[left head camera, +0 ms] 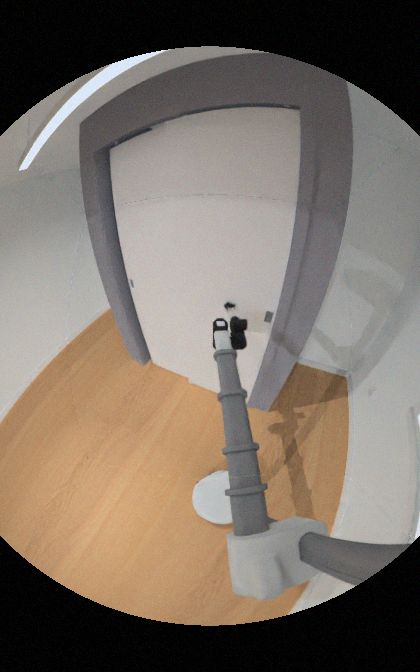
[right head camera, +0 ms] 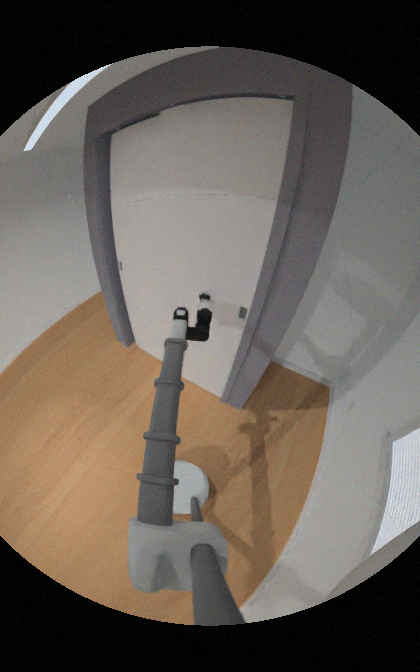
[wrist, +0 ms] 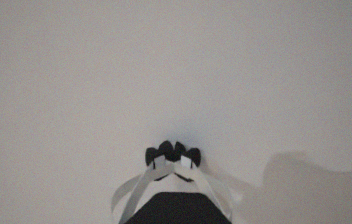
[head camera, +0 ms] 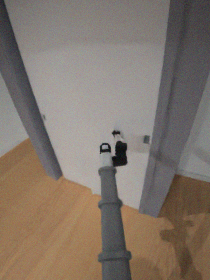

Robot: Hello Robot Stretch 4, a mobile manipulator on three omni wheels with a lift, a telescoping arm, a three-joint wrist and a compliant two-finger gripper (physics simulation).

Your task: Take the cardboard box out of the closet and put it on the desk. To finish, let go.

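Frame: origin at the robot's base, x ahead, y left, z up, level; metres.
Where they show: gripper, fingertip midpoint: [wrist: 171, 153] [head camera: 115, 131].
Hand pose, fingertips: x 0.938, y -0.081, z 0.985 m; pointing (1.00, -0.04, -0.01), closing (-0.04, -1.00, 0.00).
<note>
After its pixels a point has its place.
The closet shows as white door panels [head camera: 95, 75] @(x 0.996, y 0.027, z 1.373 m) [left head camera: 200, 240] [right head camera: 185, 235] [wrist: 175, 65] @(x 0.938, y -0.086, z 1.087 m) inside a grey frame [head camera: 162, 95] @(x 0.779, y -0.321, z 1.289 m) [left head camera: 320, 190] [right head camera: 305, 190]. The panels cover the opening. A small dark recessed handle [head camera: 146, 139] @(x 0.844, y -0.290, z 0.958 m) [left head camera: 268, 316] [right head camera: 242, 312] sits near the right edge, another at the left edge. My gripper [head camera: 116, 132] @(x 0.938, y -0.081, z 0.985 m) [left head camera: 229, 305] [right head camera: 204, 296] [wrist: 171, 153] @(x 0.938, y -0.081, z 0.985 m) is shut and empty. Its fingertips are at or very near the panel's face, to the left of the right handle. The cardboard box and the desk do not show in these views.
White walls [left head camera: 40, 260] [right head camera: 45, 235] stand on both sides of the closet. A wooden floor [head camera: 45, 225] @(x 0.715, y 0.740, z -0.028 m) [left head camera: 125, 450] [right head camera: 90, 425] lies below. My telescoping arm [head camera: 111, 215] @(x 0.285, y 0.000, z 1.099 m) [left head camera: 237, 435] [right head camera: 162, 415] reaches toward the doors. A window [right head camera: 405, 485] is at the right.
</note>
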